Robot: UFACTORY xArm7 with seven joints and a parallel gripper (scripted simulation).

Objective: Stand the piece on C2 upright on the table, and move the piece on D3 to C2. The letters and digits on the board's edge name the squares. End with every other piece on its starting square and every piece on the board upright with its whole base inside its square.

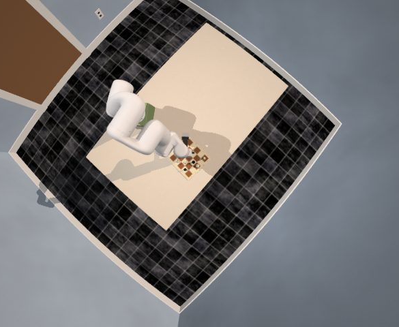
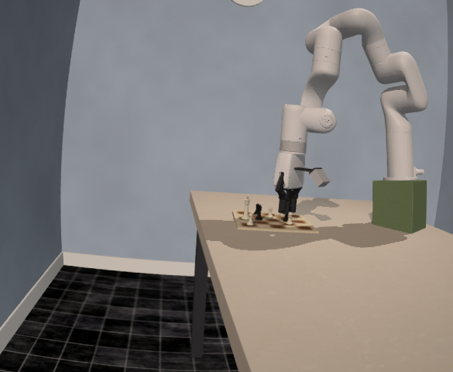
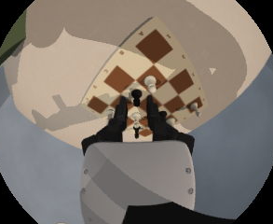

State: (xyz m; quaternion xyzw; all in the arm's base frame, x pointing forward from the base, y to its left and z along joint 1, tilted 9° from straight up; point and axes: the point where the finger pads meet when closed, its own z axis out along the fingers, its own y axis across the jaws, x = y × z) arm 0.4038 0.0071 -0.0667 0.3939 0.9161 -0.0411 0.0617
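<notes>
Now: the chessboard 40 mm ahead of my hand and 50 mm below it.
</notes>
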